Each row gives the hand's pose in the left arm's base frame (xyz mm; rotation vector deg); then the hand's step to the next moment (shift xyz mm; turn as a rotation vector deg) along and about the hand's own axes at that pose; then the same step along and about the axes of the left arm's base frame.
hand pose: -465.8 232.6 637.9 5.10 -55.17 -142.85
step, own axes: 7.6 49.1 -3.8 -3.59 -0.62 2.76
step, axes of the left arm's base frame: 13.6 -37.5 29.9 2.34 3.70 1.30
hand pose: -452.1 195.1 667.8 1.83 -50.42 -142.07
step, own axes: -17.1 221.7 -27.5 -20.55 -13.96 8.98
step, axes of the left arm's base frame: 120.4 -155.1 108.0 9.95 24.12 -4.14
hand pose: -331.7 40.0 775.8 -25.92 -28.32 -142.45
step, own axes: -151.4 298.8 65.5 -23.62 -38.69 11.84
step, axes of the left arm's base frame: 306.3 -134.2 68.3 -1.39 45.95 -9.03
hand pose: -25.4 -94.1 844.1 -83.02 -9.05 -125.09
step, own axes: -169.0 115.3 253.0 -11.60 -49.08 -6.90
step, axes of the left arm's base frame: 314.8 52.1 -63.5 -25.44 43.86 -4.44
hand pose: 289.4 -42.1 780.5 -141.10 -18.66 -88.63
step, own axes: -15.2 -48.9 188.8 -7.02 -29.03 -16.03
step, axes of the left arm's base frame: 140.5 101.4 -90.8 -25.34 22.40 2.31
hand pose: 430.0 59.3 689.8 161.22 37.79 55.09
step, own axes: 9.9 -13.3 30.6 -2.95 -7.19 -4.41
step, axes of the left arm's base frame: 20.5 17.7 -21.8 -7.40 5.01 0.24
